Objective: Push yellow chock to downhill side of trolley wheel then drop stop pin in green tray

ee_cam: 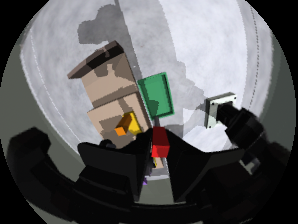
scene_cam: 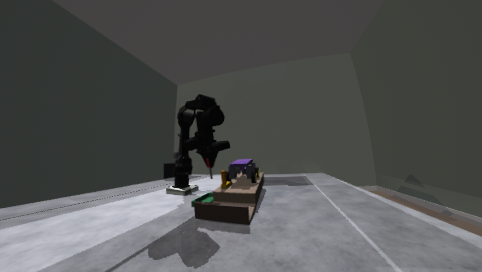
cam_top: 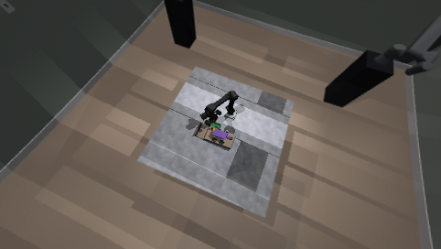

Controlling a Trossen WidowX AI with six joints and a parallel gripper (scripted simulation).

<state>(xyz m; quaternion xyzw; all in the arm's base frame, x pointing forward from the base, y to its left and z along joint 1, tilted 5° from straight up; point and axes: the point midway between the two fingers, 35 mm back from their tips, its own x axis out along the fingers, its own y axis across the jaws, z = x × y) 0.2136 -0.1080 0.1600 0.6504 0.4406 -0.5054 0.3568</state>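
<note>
The red-headed stop pin is right at my gripper tip. From my gripper tip the other things lie so: green tray 10 mm behind, 140 mm below; then yellow chock 60 mm ahead, 20 mm to the left, 50 mm below; then purple trolley 100 mm ahead, 100 mm to the left, 30 mm below.
</note>
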